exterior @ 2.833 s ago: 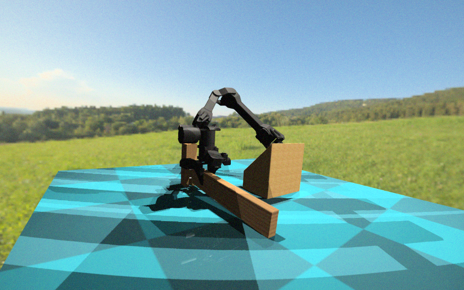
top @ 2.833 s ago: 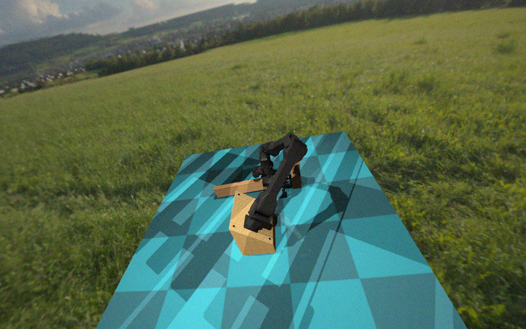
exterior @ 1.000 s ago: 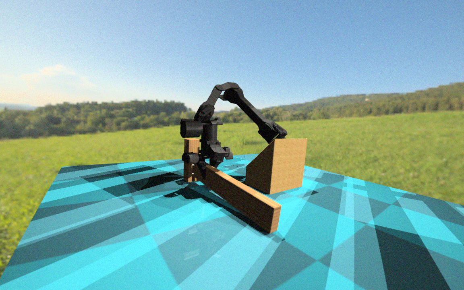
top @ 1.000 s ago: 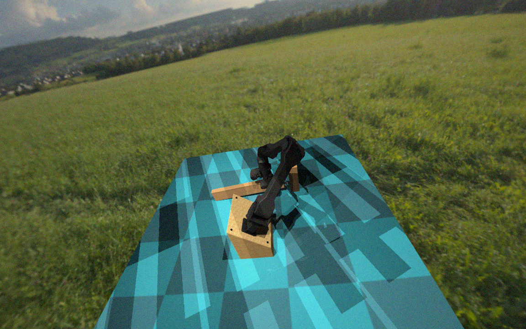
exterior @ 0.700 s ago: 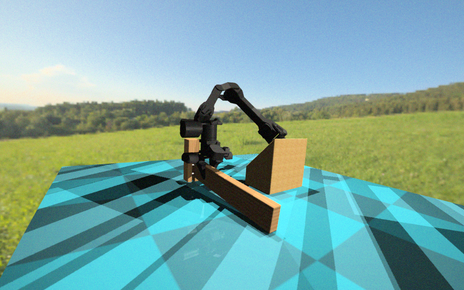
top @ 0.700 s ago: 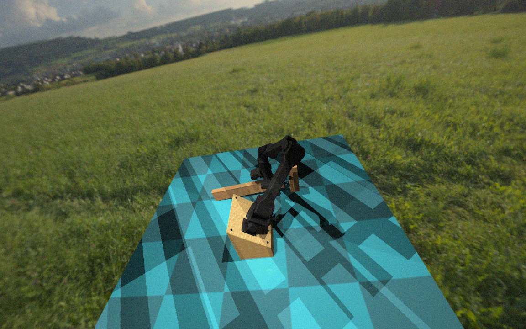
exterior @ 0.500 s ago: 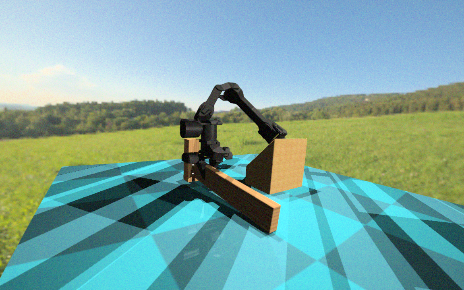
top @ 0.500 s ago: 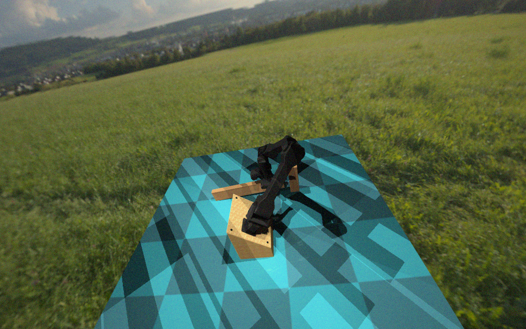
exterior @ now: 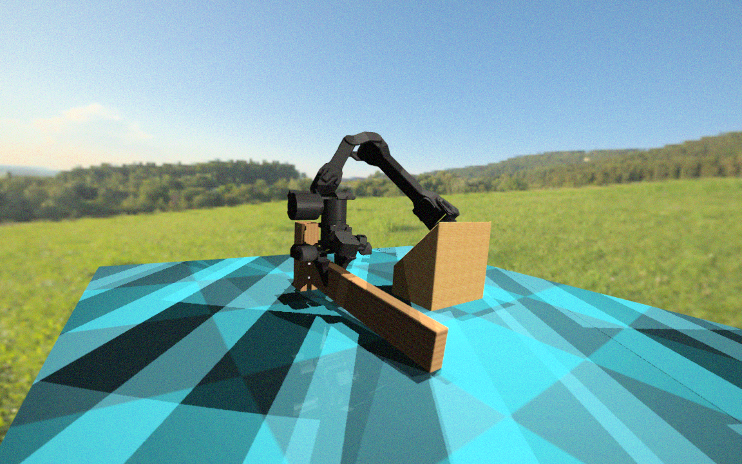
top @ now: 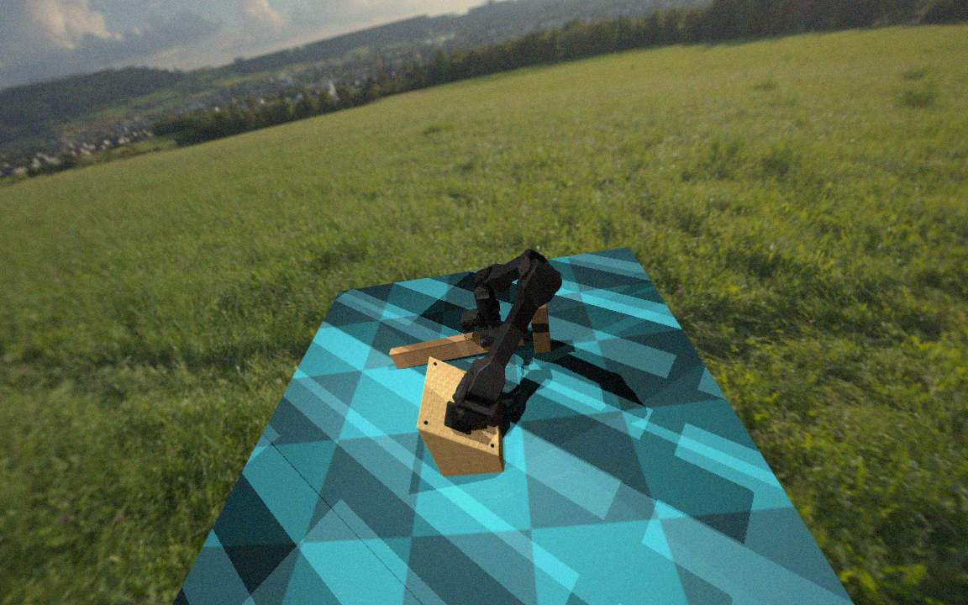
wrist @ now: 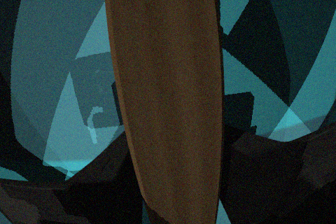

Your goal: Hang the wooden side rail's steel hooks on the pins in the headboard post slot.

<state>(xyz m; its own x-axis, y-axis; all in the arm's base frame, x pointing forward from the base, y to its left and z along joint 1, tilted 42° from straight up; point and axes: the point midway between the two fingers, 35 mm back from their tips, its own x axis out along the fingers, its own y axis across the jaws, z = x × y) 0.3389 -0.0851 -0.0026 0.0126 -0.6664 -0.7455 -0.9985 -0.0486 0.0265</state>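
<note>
Right now my gripper tip is 140 mm to the left of the headboard post, 40 mm below it and 10 mm short of it.
</note>
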